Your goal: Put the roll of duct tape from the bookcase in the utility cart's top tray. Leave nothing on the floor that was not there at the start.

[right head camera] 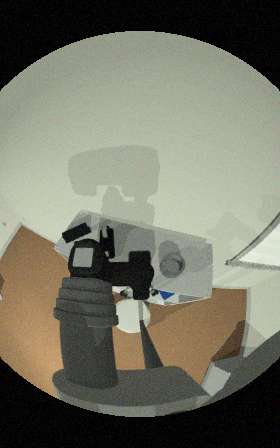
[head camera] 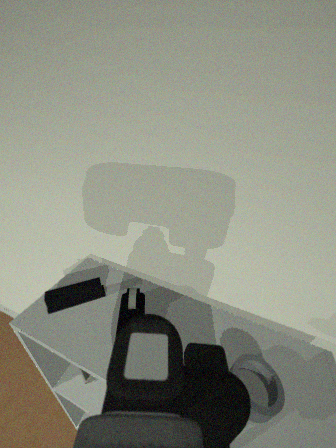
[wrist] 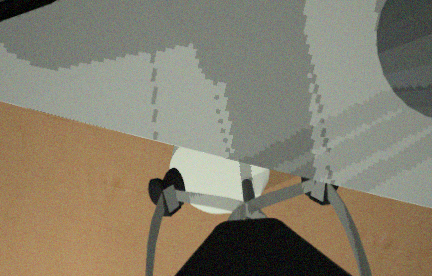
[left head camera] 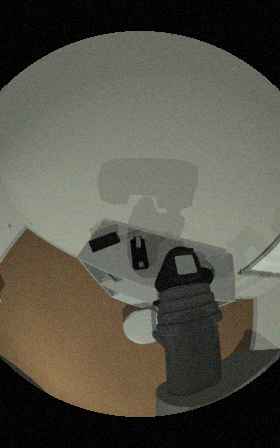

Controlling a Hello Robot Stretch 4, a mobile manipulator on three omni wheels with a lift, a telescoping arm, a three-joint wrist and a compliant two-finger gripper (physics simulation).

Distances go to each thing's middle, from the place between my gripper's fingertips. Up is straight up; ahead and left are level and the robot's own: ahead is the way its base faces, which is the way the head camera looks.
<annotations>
Right now the black tape dispenser (head camera: 132, 305) is 230 mm ahead of my hand, 140 mm to the left of it and 110 mm above it. The rest, counted from my hand: black box (head camera: 65, 297) 280 mm ahead, 300 mm to the left, 110 mm above.
</annotations>
